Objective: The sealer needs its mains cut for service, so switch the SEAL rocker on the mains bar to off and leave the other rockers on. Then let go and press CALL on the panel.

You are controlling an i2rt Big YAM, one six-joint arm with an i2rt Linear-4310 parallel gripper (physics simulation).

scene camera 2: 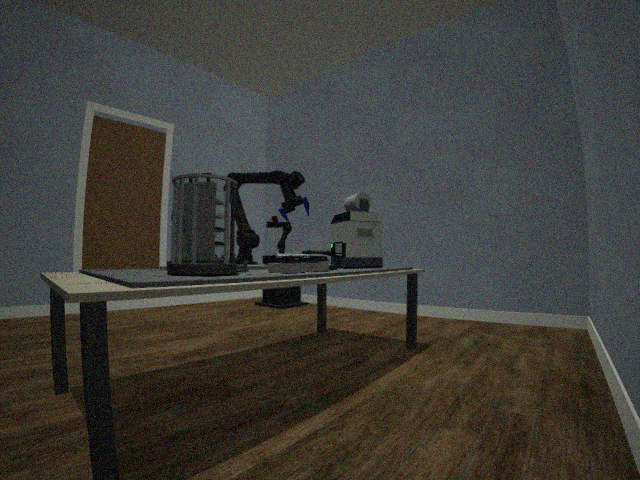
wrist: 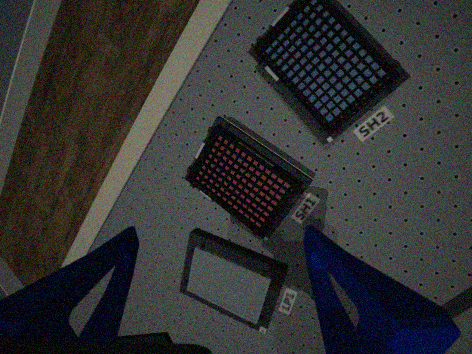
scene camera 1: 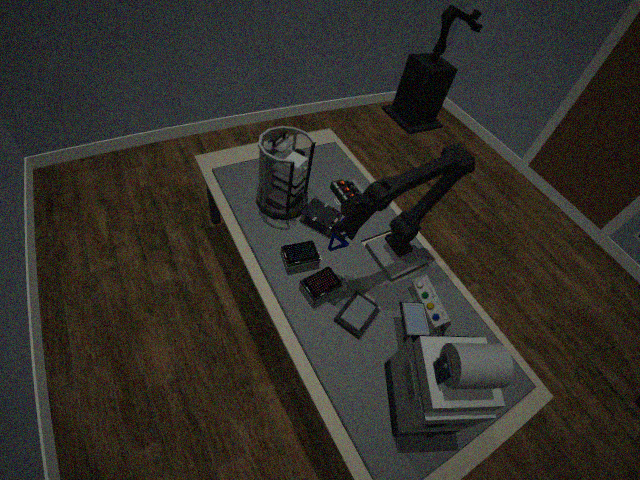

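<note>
The mains bar (scene camera 1: 345,190) lies near the table's back edge in scene camera 1. Several of its rockers glow orange-red; their labels and exact positions are too small to read, and the arm hides part of the bar. The button panel (scene camera 1: 432,304) has white, green, yellow and blue buttons; CALL cannot be read. My gripper (scene camera 1: 338,240) (scene camera 2: 297,217) (wrist: 221,234) is open and empty, its blue fingers pointing down above the table, apart from both bar and panel. Neither bar nor panel shows in the wrist view.
Tray SH1 (scene camera 1: 321,283) (wrist: 242,181) with red wells, tray SH2 (scene camera 1: 300,254) (wrist: 330,65) with blue wells and frame LP1 (scene camera 1: 357,314) (wrist: 230,285) are on the table. A caged carousel (scene camera 1: 275,193) (scene camera 2: 202,227) stands at one end, a white machine with a roll (scene camera 1: 478,365) (scene camera 2: 356,240) at the other.
</note>
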